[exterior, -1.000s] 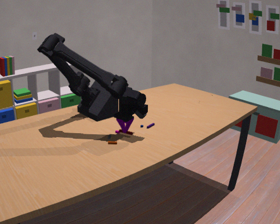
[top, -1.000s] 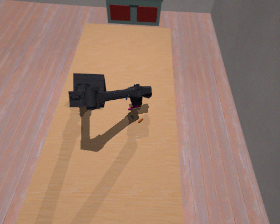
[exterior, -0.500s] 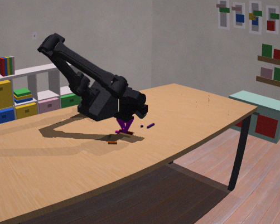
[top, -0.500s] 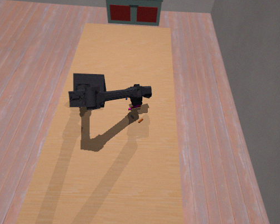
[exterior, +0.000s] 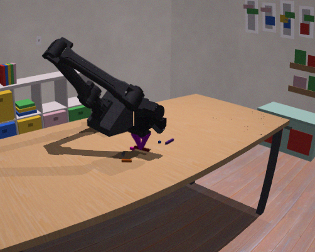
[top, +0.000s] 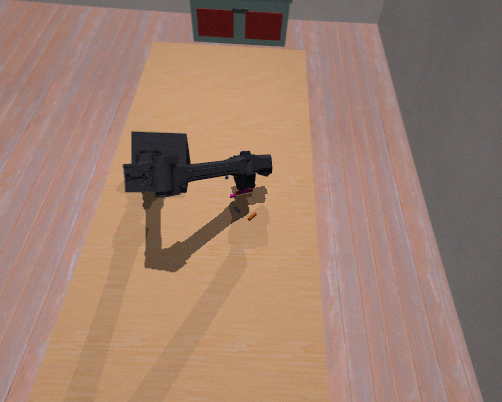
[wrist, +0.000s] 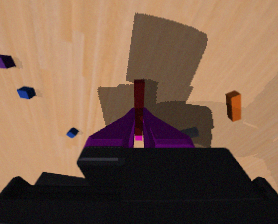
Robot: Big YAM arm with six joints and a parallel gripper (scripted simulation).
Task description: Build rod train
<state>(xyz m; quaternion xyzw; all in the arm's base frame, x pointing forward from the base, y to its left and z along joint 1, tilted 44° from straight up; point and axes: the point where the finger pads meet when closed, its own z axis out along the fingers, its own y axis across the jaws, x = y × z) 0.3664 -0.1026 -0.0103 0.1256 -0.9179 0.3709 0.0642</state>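
Now: the red rod 10 mm below my hand. Round my hand: orange rod 40 mm ahead, 110 mm to the right, 20 mm below; then magenta rod 40 mm behind, 10 mm to the right, 20 mm below; then grey rod 20 mm behind, 80 mm to the right, 20 mm below.
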